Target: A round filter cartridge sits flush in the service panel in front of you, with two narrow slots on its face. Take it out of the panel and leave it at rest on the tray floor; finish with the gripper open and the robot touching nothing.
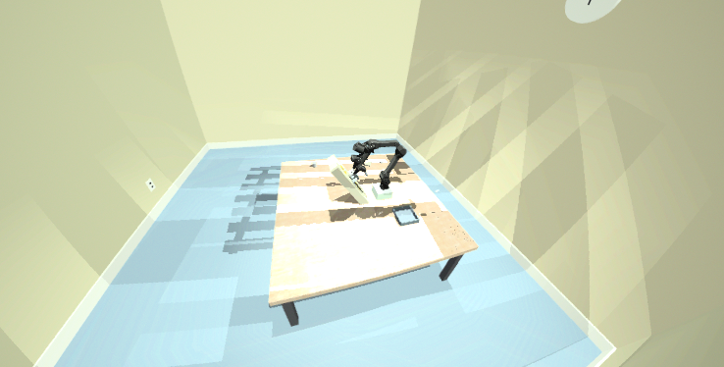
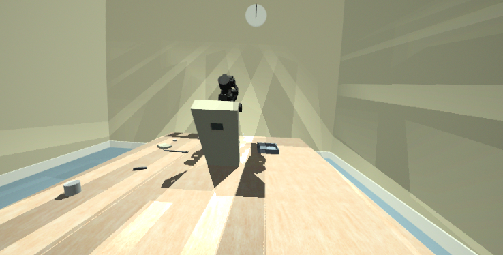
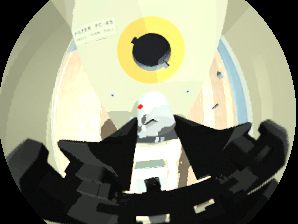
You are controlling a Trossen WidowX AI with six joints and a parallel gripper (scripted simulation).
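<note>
Now: gripper tip 330 mm to the right of the tray, 300 mm past it and 250 mm above it. The rest, counted from my gripper tip: flat block 420 mm to the right, 370 mm behind, 250 mm below; then round filter cartridge right at my gripper tip; then dark bar 410 mm to the right, 250 mm below, 30 mm behind.
</note>
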